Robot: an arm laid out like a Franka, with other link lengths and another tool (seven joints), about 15 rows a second.
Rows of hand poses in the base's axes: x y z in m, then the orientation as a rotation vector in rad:
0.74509 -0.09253 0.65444 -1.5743 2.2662 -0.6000
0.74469 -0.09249 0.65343 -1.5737 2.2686 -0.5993
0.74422 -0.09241 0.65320 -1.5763 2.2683 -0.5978
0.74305 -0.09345 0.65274 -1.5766 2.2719 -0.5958
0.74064 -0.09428 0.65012 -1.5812 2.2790 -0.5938
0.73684 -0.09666 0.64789 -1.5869 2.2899 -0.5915
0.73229 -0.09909 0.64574 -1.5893 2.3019 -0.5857
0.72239 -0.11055 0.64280 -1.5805 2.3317 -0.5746
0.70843 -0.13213 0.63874 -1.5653 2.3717 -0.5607
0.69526 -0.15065 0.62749 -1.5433 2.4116 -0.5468
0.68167 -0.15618 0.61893 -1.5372 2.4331 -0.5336
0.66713 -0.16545 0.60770 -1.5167 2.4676 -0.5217
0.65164 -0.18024 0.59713 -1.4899 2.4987 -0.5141
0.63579 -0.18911 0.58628 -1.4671 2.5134 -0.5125
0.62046 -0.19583 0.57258 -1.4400 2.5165 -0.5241
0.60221 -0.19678 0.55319 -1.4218 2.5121 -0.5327
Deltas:
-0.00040 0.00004 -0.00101 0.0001 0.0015 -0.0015
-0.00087 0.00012 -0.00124 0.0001 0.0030 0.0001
-0.00204 -0.00092 -0.00170 0.0004 0.0061 -0.0014
-0.00445 -0.00175 -0.00432 -0.0018 0.0140 -0.0028
-0.00825 -0.00413 -0.00655 -0.0053 0.0250 -0.0058
-0.01280 -0.00656 -0.00870 -0.0055 0.0359 -0.0103
-0.02270 -0.01802 -0.01164 -0.0027 0.0542 -0.0284
-0.03666 -0.03960 -0.01570 0.0014 0.0769 -0.0542
-0.04983 -0.05812 -0.02695 0.0076 0.0964 -0.0829
-0.06342 -0.06365 -0.03551 0.0122 0.1115 -0.0949
-0.07796 -0.07292 -0.04674 0.0174 0.1281 -0.1202
-0.09345 -0.08771 -0.05731 0.0229 0.1384 -0.1472
-0.10930 -0.09658 -0.06816 0.0279 0.1379 -0.1648
-0.12463 -0.10330 -0.08186 0.0296 0.1240 -0.1805
-0.14288 -0.10425 -0.10125 0.0321 0.1098 -0.1879

